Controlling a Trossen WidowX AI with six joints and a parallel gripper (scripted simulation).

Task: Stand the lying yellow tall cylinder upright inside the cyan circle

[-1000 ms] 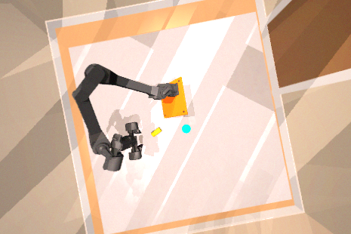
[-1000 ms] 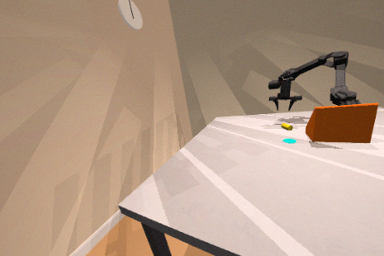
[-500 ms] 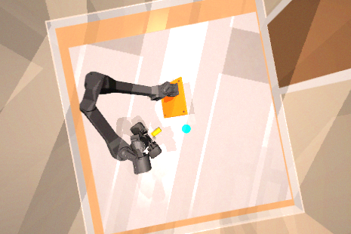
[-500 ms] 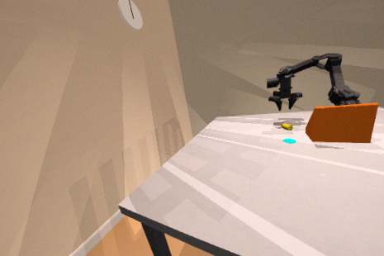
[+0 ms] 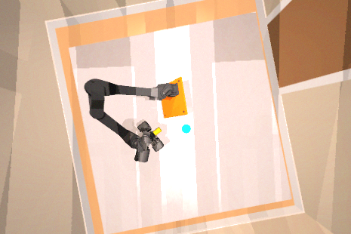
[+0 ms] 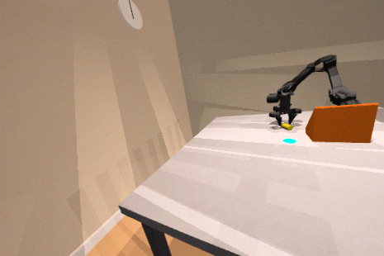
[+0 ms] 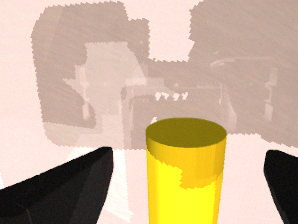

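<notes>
Right now my gripper tip is 220 mm to the right of the cyan circle and 20 mm above it. Also, from my gripper tip: yellow tall cylinder: 20 mm to the left, 10 mm behind.
</notes>
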